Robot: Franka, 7 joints.
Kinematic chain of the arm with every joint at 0, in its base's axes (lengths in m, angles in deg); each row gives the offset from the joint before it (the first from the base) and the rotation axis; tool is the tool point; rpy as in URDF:
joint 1: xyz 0 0 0.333 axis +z
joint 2: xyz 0 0 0 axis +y
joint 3: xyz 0 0 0.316 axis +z
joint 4: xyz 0.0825 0 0 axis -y
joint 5: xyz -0.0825 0 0.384 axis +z
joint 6: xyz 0 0 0 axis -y
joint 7: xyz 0.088 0 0 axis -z
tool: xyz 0 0 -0.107 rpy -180 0 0
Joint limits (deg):
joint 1: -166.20..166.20
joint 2: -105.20..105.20
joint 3: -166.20..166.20
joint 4: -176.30..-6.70
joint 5: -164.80..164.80
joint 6: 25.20..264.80
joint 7: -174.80..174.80
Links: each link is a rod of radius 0.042 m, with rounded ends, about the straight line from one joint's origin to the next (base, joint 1, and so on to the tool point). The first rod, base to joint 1, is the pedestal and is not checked.
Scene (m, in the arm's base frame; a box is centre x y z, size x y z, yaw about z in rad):
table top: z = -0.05
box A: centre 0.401 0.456 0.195 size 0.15 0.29 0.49 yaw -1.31
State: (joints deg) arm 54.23 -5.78 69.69 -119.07 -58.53 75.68 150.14
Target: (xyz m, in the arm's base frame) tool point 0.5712 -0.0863 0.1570
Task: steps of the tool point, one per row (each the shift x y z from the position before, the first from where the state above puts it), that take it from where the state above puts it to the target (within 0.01 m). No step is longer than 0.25 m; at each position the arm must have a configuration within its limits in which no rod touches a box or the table.
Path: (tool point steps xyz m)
1: 0.1820 0.0695 0.0615
2: 0.2076 -0.0167 0.0696
3: 0.1882 -0.1112 0.0751
4: 0.1225 -0.1887 0.0779
5: 0.0855 -0.0571 -0.1559
6: 0.0364 -0.0759 -0.1590
7: -0.0118 -0.0801 -0.1515
8: -0.0538 -0.0717 -0.1356

